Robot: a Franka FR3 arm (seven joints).
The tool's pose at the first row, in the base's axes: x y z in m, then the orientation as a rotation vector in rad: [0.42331, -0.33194, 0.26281, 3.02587, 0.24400, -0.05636]
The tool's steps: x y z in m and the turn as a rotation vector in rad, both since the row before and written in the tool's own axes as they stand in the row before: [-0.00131, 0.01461, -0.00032, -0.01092, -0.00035, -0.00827]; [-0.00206, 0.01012, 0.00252, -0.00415, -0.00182, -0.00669]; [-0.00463, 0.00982, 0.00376, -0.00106, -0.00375, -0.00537]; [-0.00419, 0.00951, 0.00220, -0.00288, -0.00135, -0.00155]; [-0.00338, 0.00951, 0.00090, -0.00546, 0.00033, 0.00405]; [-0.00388, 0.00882, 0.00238, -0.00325, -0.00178, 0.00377]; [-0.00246, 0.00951, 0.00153, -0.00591, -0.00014, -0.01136]
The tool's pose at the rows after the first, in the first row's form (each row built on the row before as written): [0.42439, -0.34645, 0.26468, 3.01409, 0.25595, -0.05604]; [0.42401, -0.35700, 0.26341, 3.00902, 0.26565, -0.05877]; [0.42109, -0.36786, 0.26105, 3.00693, 0.27331, -0.06473]; [0.41864, -0.37816, 0.26020, 3.00374, 0.27536, -0.06645]; [0.41704, -0.38816, 0.26063, 2.99883, 0.26904, -0.06471]; [0.41474, -0.39776, 0.25959, 2.99583, 0.26304, -0.06650]; [0.41395, -0.40767, 0.25944, 2.98863, 0.27976, -0.06696]
